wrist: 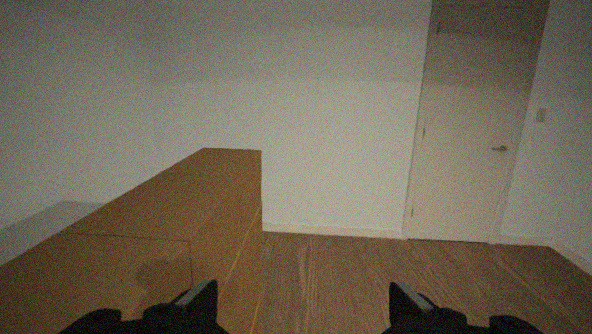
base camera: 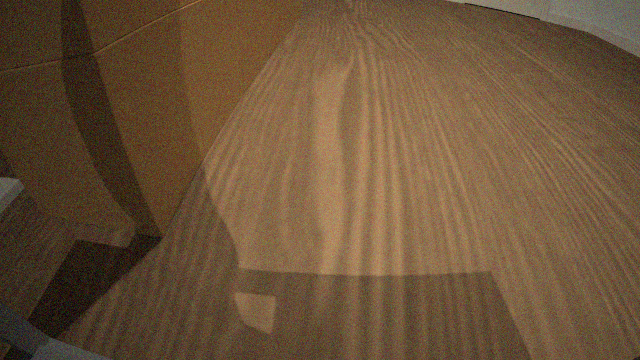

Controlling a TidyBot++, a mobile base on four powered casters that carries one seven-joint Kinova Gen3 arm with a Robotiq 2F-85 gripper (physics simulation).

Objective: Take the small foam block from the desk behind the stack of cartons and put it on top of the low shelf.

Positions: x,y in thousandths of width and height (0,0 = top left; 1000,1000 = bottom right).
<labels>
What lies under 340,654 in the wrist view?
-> A stack of brown cartons.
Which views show my gripper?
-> The wrist view only.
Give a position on a white door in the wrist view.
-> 808,217
</labels>
